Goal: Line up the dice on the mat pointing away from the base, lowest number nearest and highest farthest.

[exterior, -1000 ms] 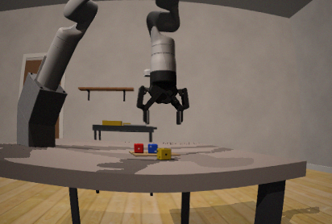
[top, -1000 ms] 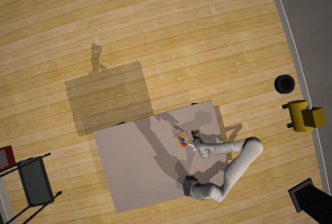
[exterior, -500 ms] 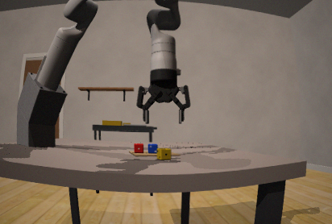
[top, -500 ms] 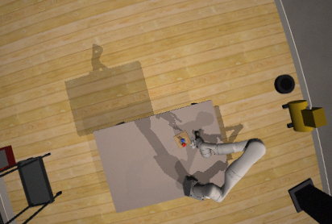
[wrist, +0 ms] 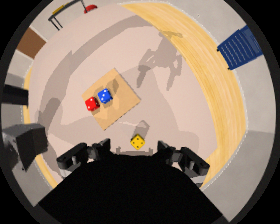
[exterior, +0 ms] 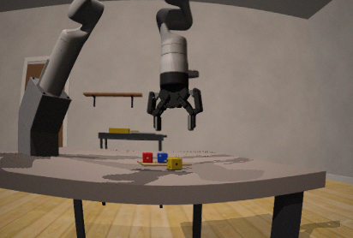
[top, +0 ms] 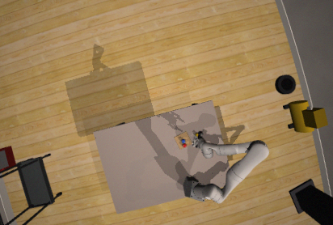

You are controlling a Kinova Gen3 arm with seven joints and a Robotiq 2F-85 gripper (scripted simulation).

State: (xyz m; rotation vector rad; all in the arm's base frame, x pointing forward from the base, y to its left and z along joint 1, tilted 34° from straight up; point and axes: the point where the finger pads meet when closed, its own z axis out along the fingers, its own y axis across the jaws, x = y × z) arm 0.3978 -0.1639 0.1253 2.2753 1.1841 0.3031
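Right now my hand is 9 cm above the yellow die and 2 cm to the left of it. Also, from my hand: red die (14 cm to the left, 9 cm below, 4 cm behind); then tan mat (13 cm to the left, 10 cm below); then blue die (13 cm to the left, 9 cm below).
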